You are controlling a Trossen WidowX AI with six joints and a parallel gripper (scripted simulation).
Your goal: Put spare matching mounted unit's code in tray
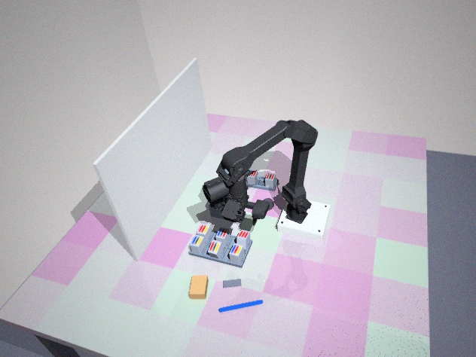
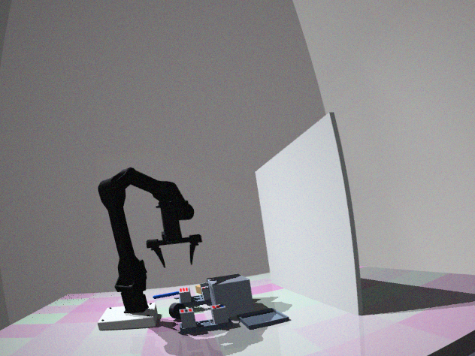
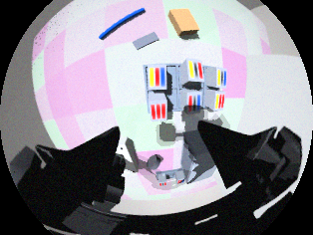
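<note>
The grey spare is 90 mm below my gripper tip, 10 mm to the right of it and 10 mm ahead of it. Also, from my gripper tip: orange block: 220 mm to the left, 120 mm below, 40 mm ahead; then black round object: 210 mm to the right, 110 mm below, 20 mm ahead; then mounted unit: 160 mm ahead, 150 mm to the right, 90 mm below.
</note>
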